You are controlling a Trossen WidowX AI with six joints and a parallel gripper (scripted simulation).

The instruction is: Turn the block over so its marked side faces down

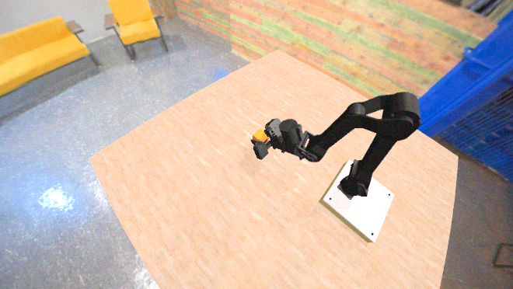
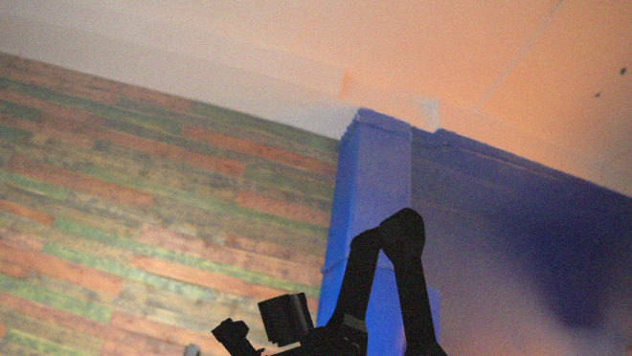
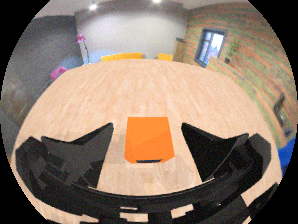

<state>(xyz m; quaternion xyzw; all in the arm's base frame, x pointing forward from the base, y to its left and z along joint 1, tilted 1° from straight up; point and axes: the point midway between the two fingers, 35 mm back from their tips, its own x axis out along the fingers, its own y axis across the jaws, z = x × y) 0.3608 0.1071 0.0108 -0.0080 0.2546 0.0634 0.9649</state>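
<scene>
Right now my gripper tip is 3 cm past the orange block and 2 cm above it.
</scene>
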